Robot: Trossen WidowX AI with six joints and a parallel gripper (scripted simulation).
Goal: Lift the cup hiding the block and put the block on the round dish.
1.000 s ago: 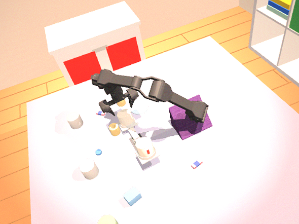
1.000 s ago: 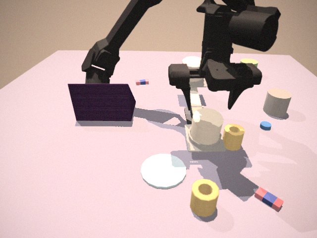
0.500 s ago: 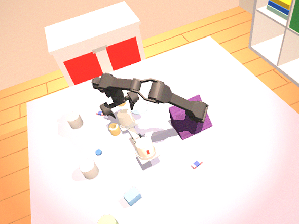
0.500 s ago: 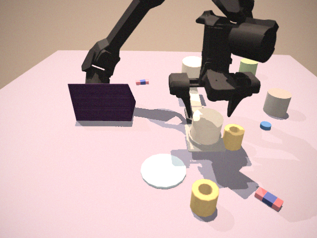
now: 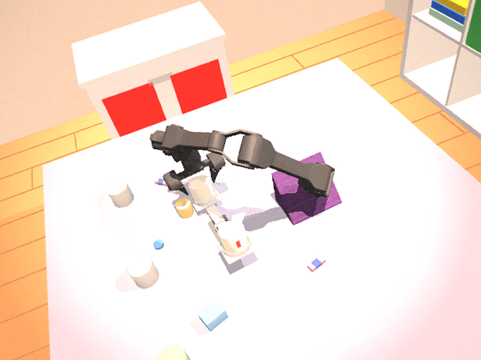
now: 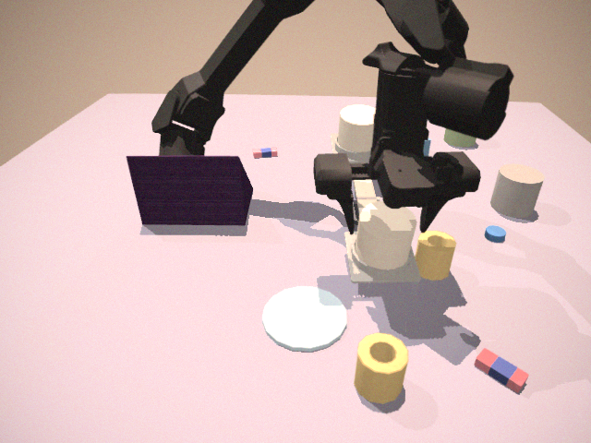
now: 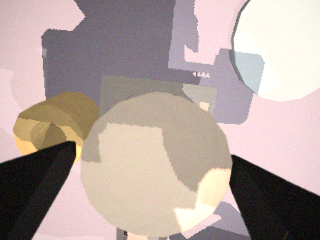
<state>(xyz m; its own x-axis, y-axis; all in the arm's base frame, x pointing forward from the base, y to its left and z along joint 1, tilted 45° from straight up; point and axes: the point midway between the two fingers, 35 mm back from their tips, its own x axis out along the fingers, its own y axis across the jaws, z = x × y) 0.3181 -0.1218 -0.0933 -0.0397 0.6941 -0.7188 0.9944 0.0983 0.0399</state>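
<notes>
Now: gripper tip 10 cm past the round dish, 9 cm to the left of it and 6 cm above it. From my gripper tip the other things lie so: green block (3 cm below); then cream cup (2 cm to the right, 1 cm below); then balance (1 cm behind, 14 cm to the left, 3 cm below).
</notes>
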